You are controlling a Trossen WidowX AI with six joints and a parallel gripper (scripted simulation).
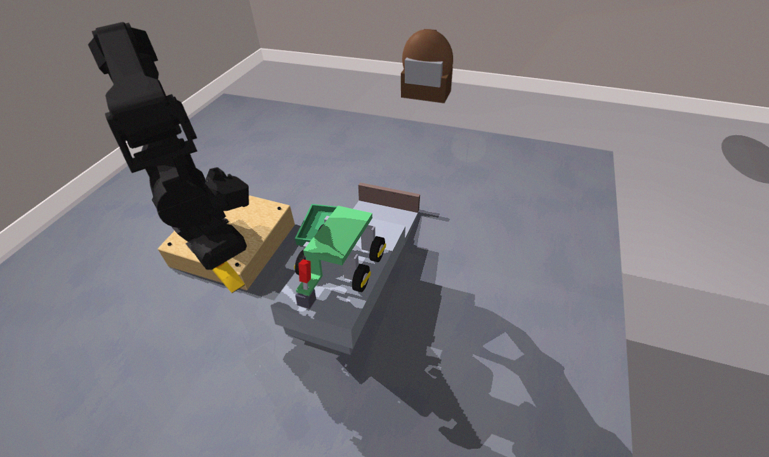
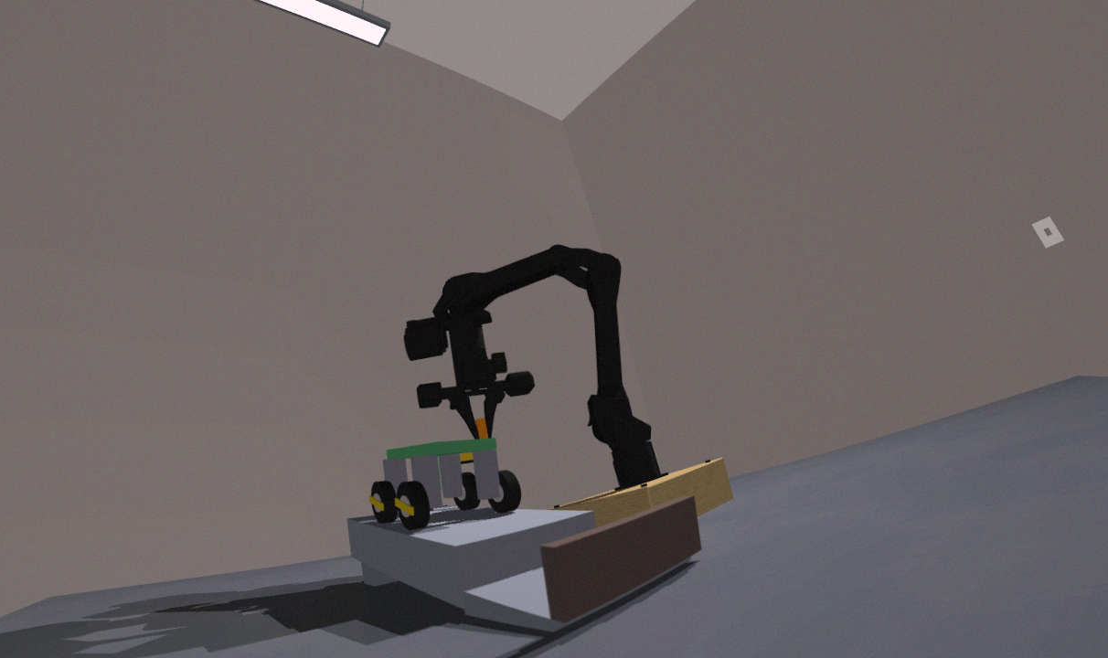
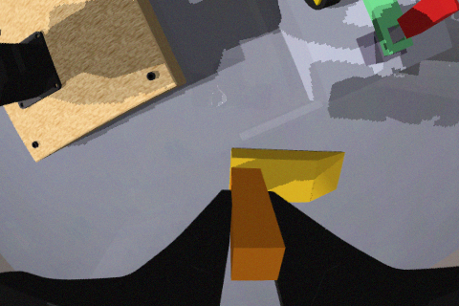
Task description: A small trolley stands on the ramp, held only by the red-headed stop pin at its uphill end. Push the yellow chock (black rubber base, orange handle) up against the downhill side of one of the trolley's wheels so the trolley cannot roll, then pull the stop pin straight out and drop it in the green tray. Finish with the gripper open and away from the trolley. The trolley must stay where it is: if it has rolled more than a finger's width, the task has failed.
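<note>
Right now my gripper tip is 2 cm short of the yellow chock, 1 cm to the left of it and 1 cm above it. From my gripper tip the other things lie so: grey ramp 14 cm ahead, 15 cm to the left, 13 cm below; trolley 14 cm ahead, 15 cm to the left, 6 cm below; red-headed stop pin 13 cm ahead, 5 cm to the left, 5 cm below.
</note>
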